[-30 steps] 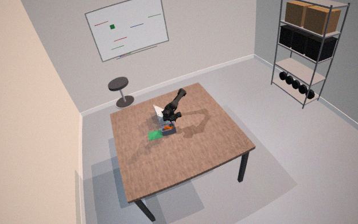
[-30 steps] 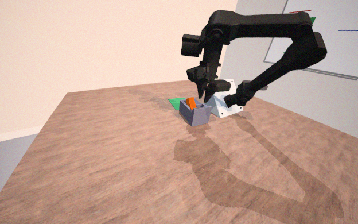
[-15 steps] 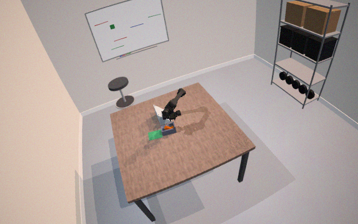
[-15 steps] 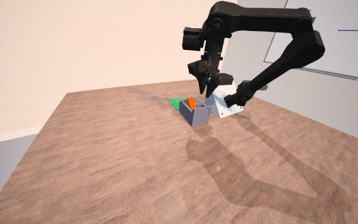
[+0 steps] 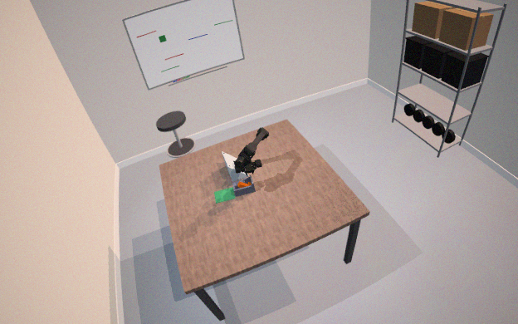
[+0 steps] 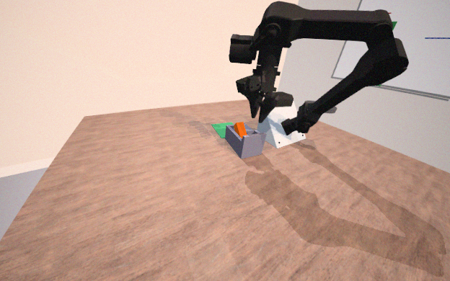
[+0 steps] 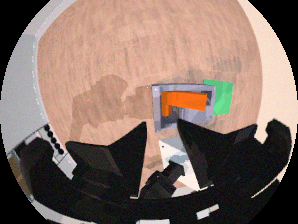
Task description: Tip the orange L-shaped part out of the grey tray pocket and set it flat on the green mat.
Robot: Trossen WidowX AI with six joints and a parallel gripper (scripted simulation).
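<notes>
Now: the orange L-shaped part 2 cm behind my gripper tip, 4 cm to the right of it and 10 cm below it. The rest, counted from my gripper tip: green mat: 6 cm behind, 21 cm to the right, 16 cm below.
</notes>
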